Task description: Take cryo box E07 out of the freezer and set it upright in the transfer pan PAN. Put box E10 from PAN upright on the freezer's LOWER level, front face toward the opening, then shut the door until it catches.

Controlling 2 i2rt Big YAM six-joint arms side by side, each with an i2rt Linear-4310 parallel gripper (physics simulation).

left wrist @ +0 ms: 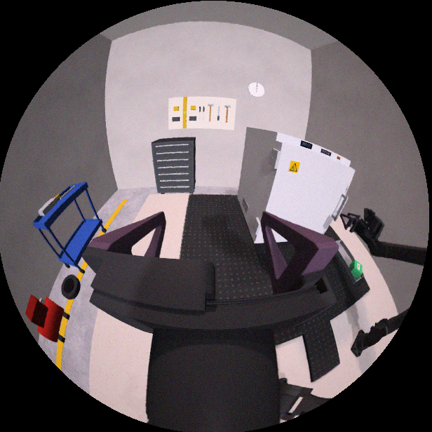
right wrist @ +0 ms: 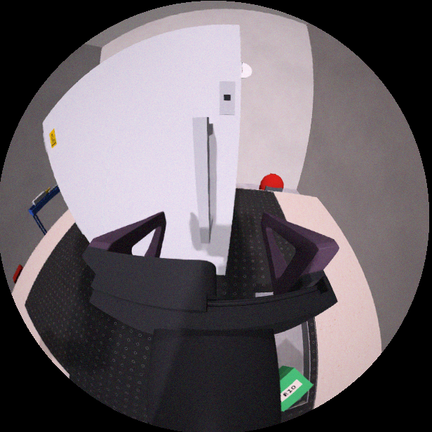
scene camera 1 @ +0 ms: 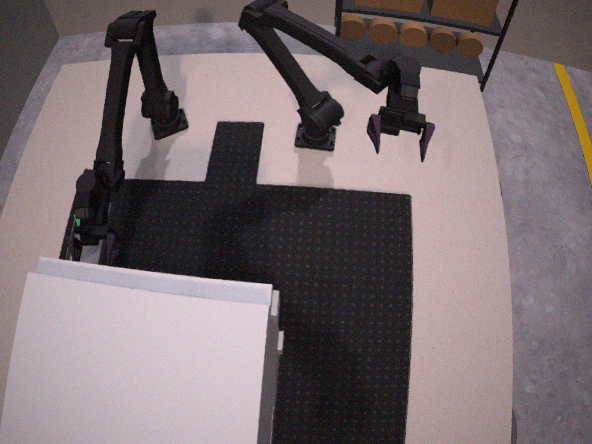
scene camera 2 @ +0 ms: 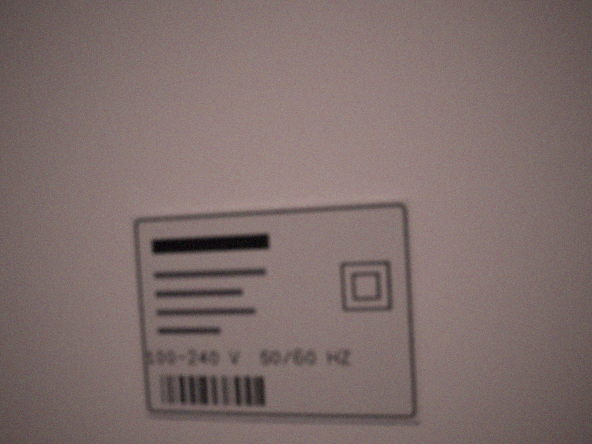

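The white freezer (scene camera 1: 140,350) (left wrist: 305,195) (right wrist: 140,150) stands with its door looking shut; box E07 does not show. Its vertical door handle (right wrist: 201,180) (left wrist: 340,206) is near the door's free edge. My right gripper (scene camera 1: 92,259) (right wrist: 213,216) is open and empty, facing the door, with the handle seen between its fingers; the gap to it is hard to judge. Green box E10 (right wrist: 296,390) (left wrist: 356,269) sits tilted in the transfer pan (right wrist: 306,350), partly hidden by the right gripper in its wrist view. My left gripper (scene camera 1: 400,155) (left wrist: 213,216) is open and empty, high over the table's right side.
A black perforated mat (scene camera 1: 340,260) (left wrist: 215,240) lies under the freezer and pan. Scene camera 2 shows a printed label (scene camera 2: 280,310) on a pale panel. A blue cart (left wrist: 80,245) and a grey drawer cabinet (left wrist: 173,165) stand beyond the table.
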